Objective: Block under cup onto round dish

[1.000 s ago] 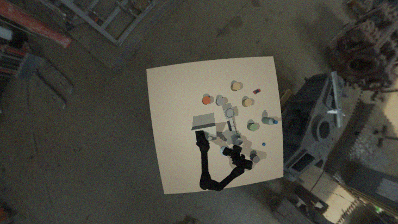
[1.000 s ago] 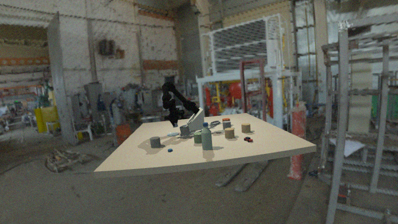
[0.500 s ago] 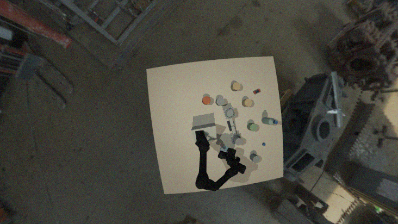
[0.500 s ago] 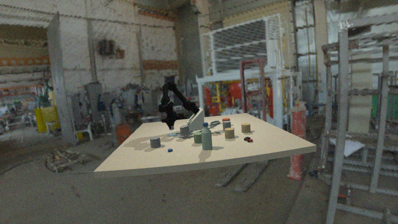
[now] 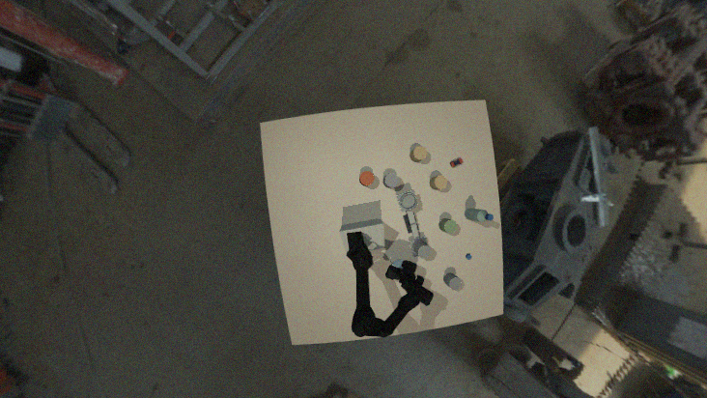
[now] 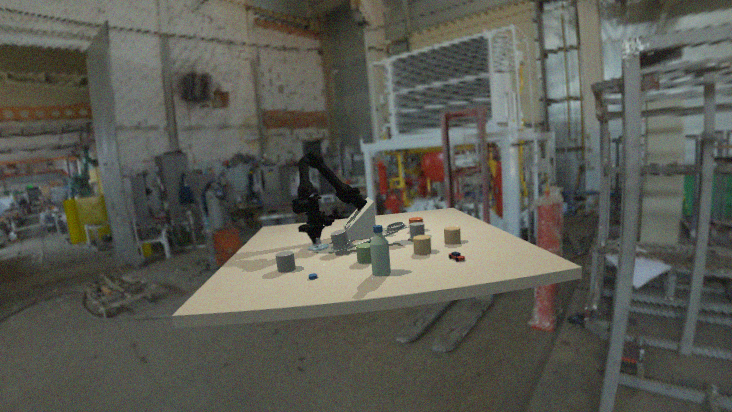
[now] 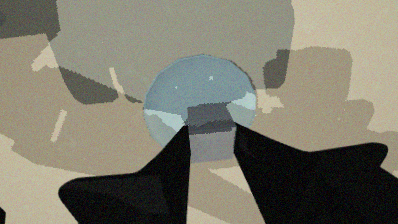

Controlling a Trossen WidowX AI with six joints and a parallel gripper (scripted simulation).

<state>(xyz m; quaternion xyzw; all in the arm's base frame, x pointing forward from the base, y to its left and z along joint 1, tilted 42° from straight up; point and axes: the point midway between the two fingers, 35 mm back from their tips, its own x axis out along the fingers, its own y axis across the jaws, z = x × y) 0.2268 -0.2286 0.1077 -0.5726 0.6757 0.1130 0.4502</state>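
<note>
Now: the pale blue round dish 2 cm below my gripper tip. Also, from my gripper tip: small balance 25 cm to the left, 9 cm ahead, 1 cm above; then green cylinder 28 cm ahead, 23 cm to the left, 1 cm above; then small blue cap 40 cm ahead, 2 cm below, 1 cm to the left.
</note>
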